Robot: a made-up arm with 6 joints.
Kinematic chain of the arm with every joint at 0, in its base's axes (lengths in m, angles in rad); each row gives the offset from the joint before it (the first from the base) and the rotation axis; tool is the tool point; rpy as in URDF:
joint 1: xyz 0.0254 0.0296 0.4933 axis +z
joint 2: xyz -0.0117 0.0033 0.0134 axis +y
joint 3: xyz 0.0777 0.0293 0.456 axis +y
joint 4: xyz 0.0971 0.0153 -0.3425 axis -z
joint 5: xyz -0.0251 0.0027 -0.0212 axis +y
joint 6: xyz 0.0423 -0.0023 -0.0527 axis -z
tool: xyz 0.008 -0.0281 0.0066 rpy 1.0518 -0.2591 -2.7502
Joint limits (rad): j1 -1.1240..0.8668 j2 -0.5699..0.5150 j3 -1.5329..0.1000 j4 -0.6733..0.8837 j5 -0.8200..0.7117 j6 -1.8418..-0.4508
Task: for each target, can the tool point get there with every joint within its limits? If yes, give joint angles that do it. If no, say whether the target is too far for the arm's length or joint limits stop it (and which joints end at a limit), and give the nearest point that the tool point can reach.
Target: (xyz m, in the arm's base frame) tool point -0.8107 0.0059 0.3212
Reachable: no: joint limits stop it (at a limit: joint 1, joint 2, joint 3, joint 5, joint 6) | nearest point 0.0415 0.1420 0.4537 | short by 0.873 m
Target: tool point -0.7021 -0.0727 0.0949
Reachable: no: joint limits stop it (at a limit: joint 1, joint 2, joint 3, joint 5, joint 6) | nearest point 0.0415 0.1426 0.4534 | short by 0.853 m
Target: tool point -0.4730 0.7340 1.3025
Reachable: no: too far | nearest point 0.0748 0.2345 1.2104 | short by 0.747 m
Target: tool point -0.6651 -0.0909 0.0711
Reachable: no: joint limits stop it (at a limit: joint 1, joint 2, joint 3, joint 5, joint 6) | nearest point 0.0415 0.1424 0.4535 | short by 0.837 m
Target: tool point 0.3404 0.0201 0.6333
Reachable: yes | joints -0.2959 0.0308 -0.2566 -0.4709 -0.5218 -1.6008
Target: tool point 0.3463 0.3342 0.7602
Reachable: yes | joints 0.5960 -0.0413 -0.7587 -0.4777 0.1925 -1.5925
